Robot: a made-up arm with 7 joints. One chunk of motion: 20 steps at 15 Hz.
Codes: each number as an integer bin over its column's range. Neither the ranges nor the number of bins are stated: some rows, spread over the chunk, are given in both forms.
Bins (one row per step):
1: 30 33 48 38 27 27 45
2: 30 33 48 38 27 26 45
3: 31 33 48 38 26 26 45
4: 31 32 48 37 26 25 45
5: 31 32 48 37 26 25 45
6: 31 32 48 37 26 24 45
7: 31 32 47 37 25 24 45
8: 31 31 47 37 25 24 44
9: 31 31 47 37 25 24 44
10: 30 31 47 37 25 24 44
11: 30 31 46 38 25 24 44
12: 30 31 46 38 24 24 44
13: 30 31 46 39 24 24 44
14: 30 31 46 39 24 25 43
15: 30 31 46 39 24 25 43
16: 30 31 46 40 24 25 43
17: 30 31 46 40 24 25 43
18: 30 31 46 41 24 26 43
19: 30 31 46 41 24 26 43
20: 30 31 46 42 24 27 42
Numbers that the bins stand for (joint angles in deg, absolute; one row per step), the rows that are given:
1: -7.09 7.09 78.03 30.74 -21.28 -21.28 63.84
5: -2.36 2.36 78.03 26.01 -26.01 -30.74 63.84
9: -2.36 -2.36 73.30 26.01 -30.74 -35.47 59.12
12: -7.09 -2.36 68.57 30.74 -35.47 -35.47 59.12
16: -7.09 -2.36 68.57 40.20 -35.47 -30.74 54.39
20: -7.09 -2.36 68.57 49.66 -35.47 -21.28 49.66
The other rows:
2: -7.09 7.09 78.03 30.74 -21.28 -26.01 63.84
3: -2.36 7.09 78.03 30.74 -26.01 -26.01 63.84
4: -2.36 2.36 78.03 26.01 -26.01 -30.74 63.84
6: -2.36 2.36 78.03 26.01 -26.01 -35.47 63.84
7: -2.36 2.36 73.30 26.01 -30.74 -35.47 63.84
8: -2.36 -2.36 73.30 26.01 -30.74 -35.47 59.12
10: -7.09 -2.36 73.30 26.01 -30.74 -35.47 59.12
11: -7.09 -2.36 68.57 30.74 -30.74 -35.47 59.12
13: -7.09 -2.36 68.57 35.47 -35.47 -35.47 59.12
14: -7.09 -2.36 68.57 35.47 -35.47 -30.74 54.39
15: -7.09 -2.36 68.57 35.47 -35.47 -30.74 54.39
17: -7.09 -2.36 68.57 40.20 -35.47 -30.74 54.39
18: -7.09 -2.36 68.57 44.93 -35.47 -26.01 54.39
19: -7.09 -2.36 68.57 44.93 -35.47 -26.01 54.39

